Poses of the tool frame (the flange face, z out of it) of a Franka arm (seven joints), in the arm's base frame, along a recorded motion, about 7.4 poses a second.
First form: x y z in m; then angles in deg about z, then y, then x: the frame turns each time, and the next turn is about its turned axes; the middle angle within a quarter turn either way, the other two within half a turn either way.
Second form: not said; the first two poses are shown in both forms.
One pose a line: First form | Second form
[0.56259, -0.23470, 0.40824, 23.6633, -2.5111, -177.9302] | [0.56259, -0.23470, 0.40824, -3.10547, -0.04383, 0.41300]
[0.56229, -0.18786, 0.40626, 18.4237, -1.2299, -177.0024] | [0.56229, -0.18786, 0.40626, -3.08927, -0.02147, 0.32155]
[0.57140, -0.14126, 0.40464, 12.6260, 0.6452, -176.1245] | [0.57140, -0.14126, 0.40464, -3.07395, 0.01126, 0.22037]
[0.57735, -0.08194, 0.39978, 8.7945, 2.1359, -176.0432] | [0.57735, -0.08194, 0.39978, -3.07253, 0.03728, 0.15349]
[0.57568, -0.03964, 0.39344, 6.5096, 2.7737, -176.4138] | [0.57568, -0.03964, 0.39344, -3.07900, 0.04841, 0.11361]
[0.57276, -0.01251, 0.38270, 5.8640, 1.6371, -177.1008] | [0.57276, -0.01251, 0.38270, -3.09099, 0.02857, 0.10235]
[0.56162, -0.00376, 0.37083, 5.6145, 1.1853, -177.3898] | [0.56162, -0.00376, 0.37083, -3.09604, 0.02069, 0.09799]
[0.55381, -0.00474, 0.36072, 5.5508, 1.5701, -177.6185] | [0.55381, -0.00474, 0.36072, -3.10003, 0.02740, 0.09688]
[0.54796, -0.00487, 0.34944, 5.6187, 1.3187, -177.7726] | [0.54796, -0.00487, 0.34944, -3.10272, 0.02302, 0.09806]
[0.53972, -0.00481, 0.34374, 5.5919, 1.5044, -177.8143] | [0.53972, -0.00481, 0.34374, -3.10344, 0.02626, 0.09760]
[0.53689, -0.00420, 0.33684, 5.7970, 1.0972, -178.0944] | [0.53689, -0.00420, 0.33684, -3.10833, 0.01915, 0.10118]
